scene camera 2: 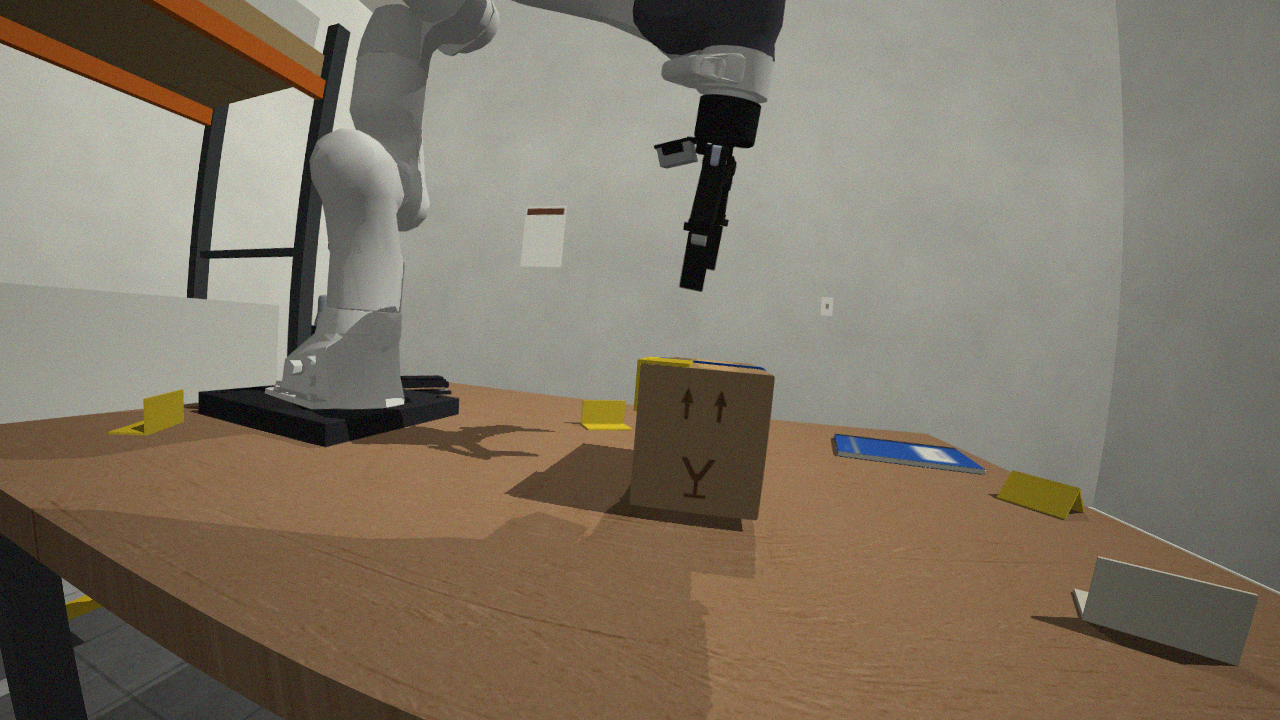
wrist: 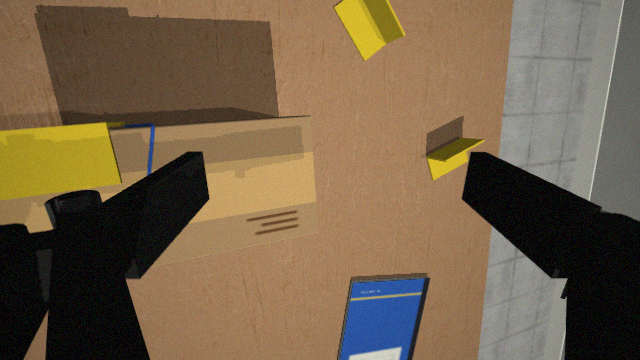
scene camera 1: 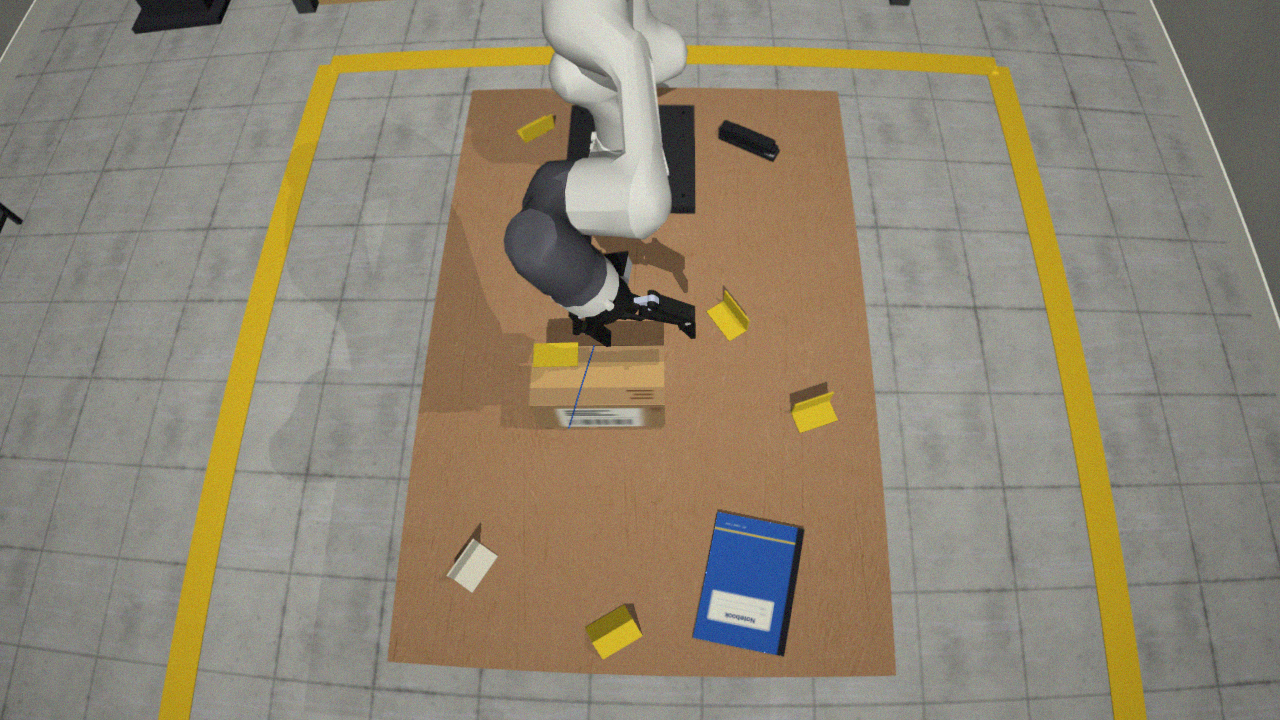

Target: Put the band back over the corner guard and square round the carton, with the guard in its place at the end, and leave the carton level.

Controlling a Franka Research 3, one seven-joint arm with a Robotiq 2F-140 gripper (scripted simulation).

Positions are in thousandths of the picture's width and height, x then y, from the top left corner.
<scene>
The gripper shows in scene camera 2 (546, 385), in the wrist view (526, 490) and in scene camera 1 (508, 465). A black block shows in scene camera 2 (318, 530) and in scene camera 1 (586, 194); in the wrist view it is out of frame. A brown carton shows in scene camera 2 (548, 605), in the wrist view (407, 485) and in scene camera 1 (488, 538).
</scene>
